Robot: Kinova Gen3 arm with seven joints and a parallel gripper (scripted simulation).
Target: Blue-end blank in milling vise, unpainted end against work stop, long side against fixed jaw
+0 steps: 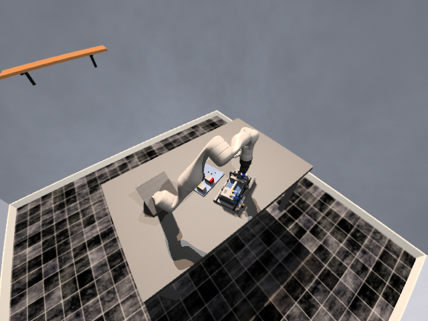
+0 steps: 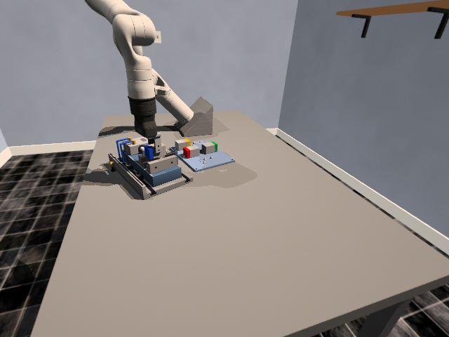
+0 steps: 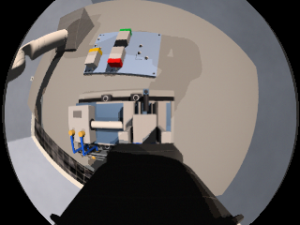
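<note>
Right now the blue-ended blank is 20 mm below my hand. From my hand the other things lie so: light blue plate (190 mm behind, 180 mm to the left, 130 mm below); red-ended blank (180 mm behind, 140 mm to the left, 110 mm below); fixed jaw (30 mm ahead, 20 mm to the left, 60 mm below).
</note>
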